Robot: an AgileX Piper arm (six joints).
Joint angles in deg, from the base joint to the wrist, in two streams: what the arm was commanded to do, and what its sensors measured. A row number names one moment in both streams.
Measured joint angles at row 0:
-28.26 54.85 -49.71 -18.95 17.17 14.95
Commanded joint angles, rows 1 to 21:
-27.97 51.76 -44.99 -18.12 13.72 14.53
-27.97 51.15 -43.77 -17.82 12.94 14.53
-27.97 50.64 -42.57 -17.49 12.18 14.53
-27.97 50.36 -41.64 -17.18 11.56 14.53
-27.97 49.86 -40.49 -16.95 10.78 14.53
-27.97 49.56 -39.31 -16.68 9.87 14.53
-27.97 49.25 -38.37 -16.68 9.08 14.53
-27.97 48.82 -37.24 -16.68 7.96 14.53
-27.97 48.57 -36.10 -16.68 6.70 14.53
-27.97 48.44 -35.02 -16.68 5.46 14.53
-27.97 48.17 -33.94 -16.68 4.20 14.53
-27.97 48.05 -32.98 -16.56 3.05 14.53
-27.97 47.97 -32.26 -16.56 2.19 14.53
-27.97 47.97 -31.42 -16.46 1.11 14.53
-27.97 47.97 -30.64 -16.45 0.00 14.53
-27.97 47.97 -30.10 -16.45 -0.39 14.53
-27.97 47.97 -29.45 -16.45 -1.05 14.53
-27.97 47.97 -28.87 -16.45 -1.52 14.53
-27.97 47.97 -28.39 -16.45 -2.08 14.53
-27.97 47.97 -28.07 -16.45 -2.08 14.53
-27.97 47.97 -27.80 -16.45 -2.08 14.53
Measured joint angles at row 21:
-28.23 48.32 -29.23 -16.68 0.00 14.83
